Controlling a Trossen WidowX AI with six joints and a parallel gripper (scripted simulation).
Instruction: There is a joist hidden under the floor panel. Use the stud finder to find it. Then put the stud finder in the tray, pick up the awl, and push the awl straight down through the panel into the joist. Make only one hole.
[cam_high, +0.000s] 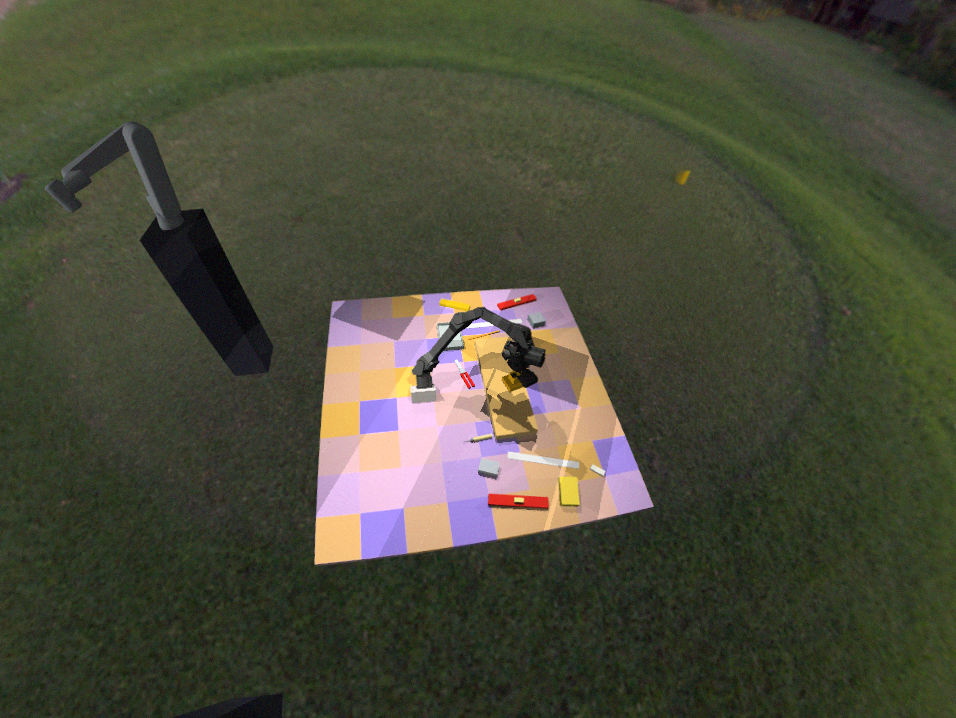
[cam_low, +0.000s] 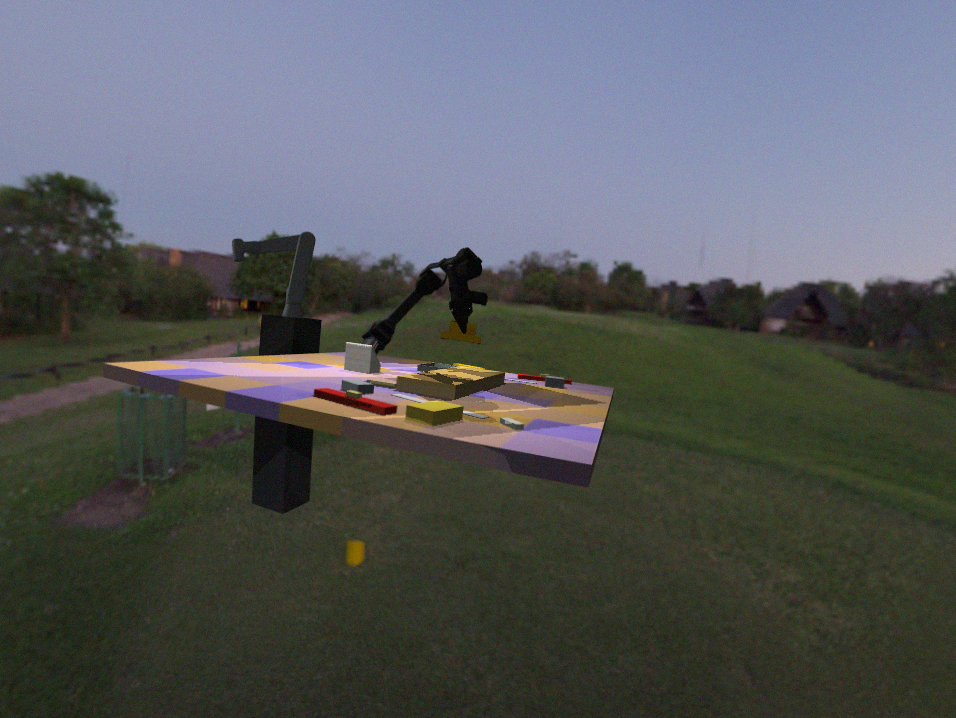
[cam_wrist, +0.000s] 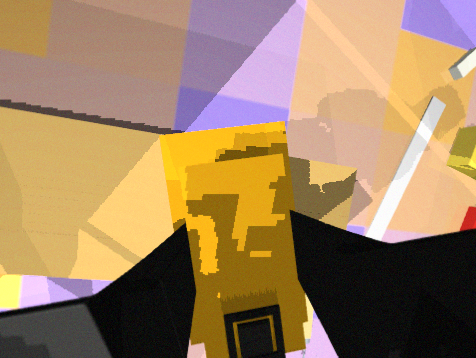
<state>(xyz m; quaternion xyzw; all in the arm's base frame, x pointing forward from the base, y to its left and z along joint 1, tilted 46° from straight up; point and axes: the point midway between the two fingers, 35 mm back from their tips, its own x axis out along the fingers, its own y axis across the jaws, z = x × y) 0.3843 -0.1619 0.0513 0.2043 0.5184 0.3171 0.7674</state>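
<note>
Now: gripper tip 20 mm past the yellow stud finder, 10 mm to the left of it and 20 mm below it. The rest, counted from my gripper tip: grey block (180 mm behind, 300 mm to the right, 160 mm below); awl (210 mm behind, 170 mm to the right, 170 mm below); grey tray (240 mm behind, 400 mm to the left, 160 mm below).
</note>
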